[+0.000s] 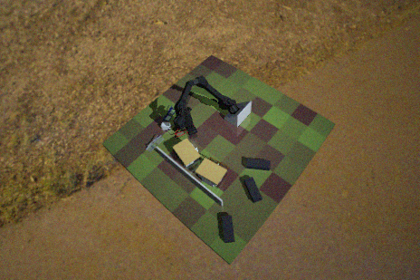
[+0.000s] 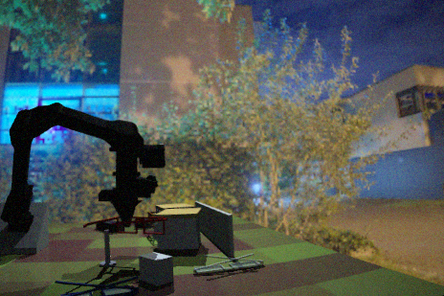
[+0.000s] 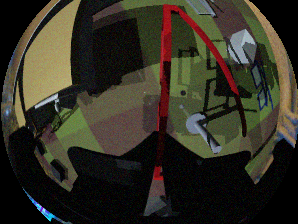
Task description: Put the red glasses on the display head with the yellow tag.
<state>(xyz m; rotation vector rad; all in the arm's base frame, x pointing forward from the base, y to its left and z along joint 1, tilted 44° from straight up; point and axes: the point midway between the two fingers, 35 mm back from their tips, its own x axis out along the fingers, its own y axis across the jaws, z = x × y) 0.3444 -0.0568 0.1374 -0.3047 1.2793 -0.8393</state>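
Right now the short post is 5 cm behind my gripper tip, 6 cm to the right of it and 6 cm below it. Round my gripper tip: cube: 7 cm ahead, 20 cm to the right, 6 cm below; long panel: 26 cm ahead, 23 cm to the left, 3 cm below.
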